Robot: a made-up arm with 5 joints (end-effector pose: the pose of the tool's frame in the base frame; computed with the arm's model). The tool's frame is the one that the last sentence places.
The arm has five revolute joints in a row. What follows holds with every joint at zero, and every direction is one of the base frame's. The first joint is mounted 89 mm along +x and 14 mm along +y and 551 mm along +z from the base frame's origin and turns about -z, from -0.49 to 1.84 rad. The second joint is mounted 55 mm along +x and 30 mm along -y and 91 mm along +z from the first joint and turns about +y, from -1.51 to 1.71 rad. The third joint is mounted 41 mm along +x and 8 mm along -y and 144 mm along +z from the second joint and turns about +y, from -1.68 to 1.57 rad. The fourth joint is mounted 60 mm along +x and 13 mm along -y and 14 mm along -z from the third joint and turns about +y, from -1.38 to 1.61 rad. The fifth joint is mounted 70 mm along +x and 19 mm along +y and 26 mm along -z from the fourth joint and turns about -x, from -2.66 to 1.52 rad. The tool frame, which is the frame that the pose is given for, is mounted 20 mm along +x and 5 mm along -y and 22 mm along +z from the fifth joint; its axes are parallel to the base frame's.
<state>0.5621 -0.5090 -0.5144 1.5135 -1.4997</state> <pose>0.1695 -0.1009 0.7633 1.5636 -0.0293 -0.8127</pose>
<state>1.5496 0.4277 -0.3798 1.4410 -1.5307</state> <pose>0.0388 -0.1758 0.6470 2.1490 -0.0222 -2.1506</pose>
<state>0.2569 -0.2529 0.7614 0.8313 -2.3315</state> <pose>0.1563 -0.0497 0.6524 2.0485 0.4130 -1.6631</pose>
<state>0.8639 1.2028 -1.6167 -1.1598 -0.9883</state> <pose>0.2321 -0.2353 0.7569 0.0959 -1.5703 0.0995</pose>
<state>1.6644 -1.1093 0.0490 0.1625 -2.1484</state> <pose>0.0345 -0.0562 0.8324 0.8925 -1.7007 -0.1419</pose>
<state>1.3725 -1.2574 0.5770 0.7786 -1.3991</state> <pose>0.0499 -0.0683 0.7164 1.2230 -0.8878 -1.1934</pose>
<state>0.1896 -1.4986 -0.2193 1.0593 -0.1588</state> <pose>0.0752 -0.0245 0.8058 0.0902 -0.6691 -0.1301</pose>
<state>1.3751 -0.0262 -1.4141 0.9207 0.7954</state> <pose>0.1076 -0.1816 0.8833 -1.0085 0.1251 -1.4738</pose>
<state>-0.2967 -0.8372 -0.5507 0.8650 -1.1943</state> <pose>0.1904 -0.0118 0.8507 1.2344 -0.2845 0.5682</pose>
